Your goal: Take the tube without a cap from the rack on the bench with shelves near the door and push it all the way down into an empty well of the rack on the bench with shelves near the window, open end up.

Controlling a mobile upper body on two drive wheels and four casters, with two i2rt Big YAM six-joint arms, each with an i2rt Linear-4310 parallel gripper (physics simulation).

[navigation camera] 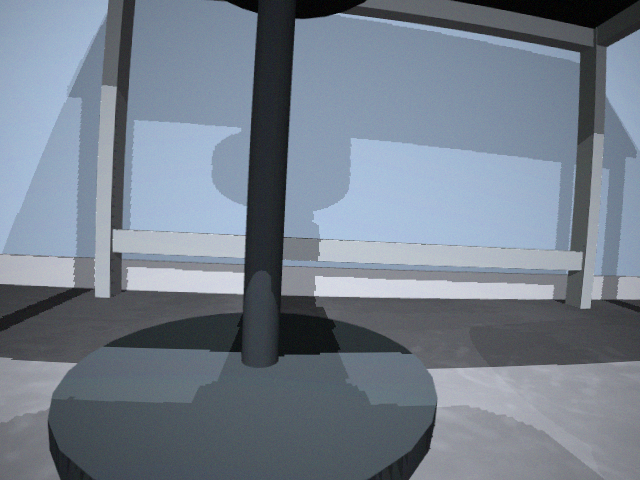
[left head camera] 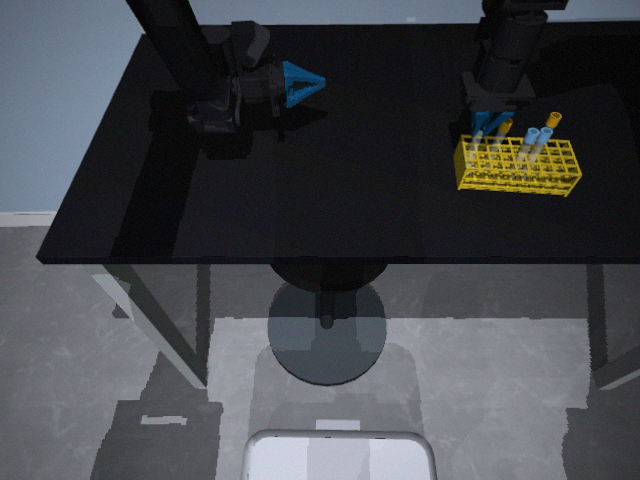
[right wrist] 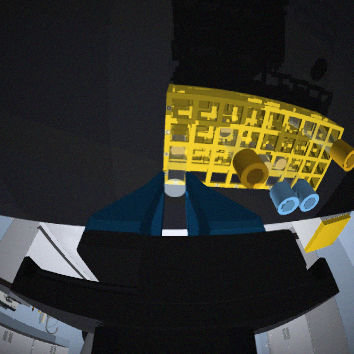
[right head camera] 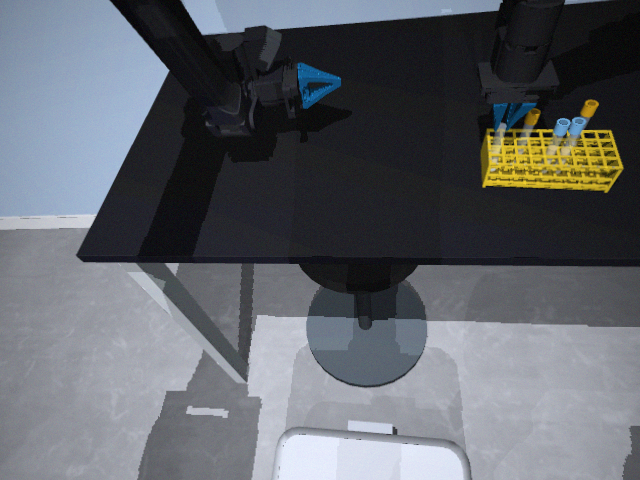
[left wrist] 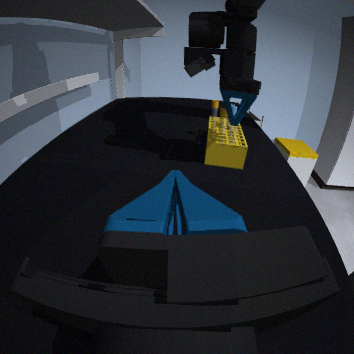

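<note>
A yellow rack [left head camera: 461,170] [right head camera: 484,167] [left wrist: 225,155] [right wrist: 172,91] stands on the dark bench top at the right of both head views. A clear tube without a cap [left head camera: 476,142] [right head camera: 499,135] [right wrist: 175,187] stands upright, open end up, at the rack's left end in the head views; its lower part is in the rack. My right gripper [left head camera: 478,133] [right head camera: 501,127] [left wrist: 232,123] [right wrist: 174,178] is shut on the upper end of this tube. How deep the tube sits is hard to tell. My left gripper [left head camera: 324,81] [right head camera: 339,81] [left wrist: 174,177] is shut and empty, above the bench left of the rack.
Orange-capped tubes [left head camera: 553,119] [right head camera: 589,107] [right wrist: 251,168] and blue-capped tubes [left head camera: 531,135] [right head camera: 562,126] [right wrist: 285,198] stand in the same rack. A stool [left head camera: 326,361] [right head camera: 367,361] [navigation camera: 242,413] stands under the bench front. A shelf [left wrist: 145,22] overhangs at left in the left wrist view.
</note>
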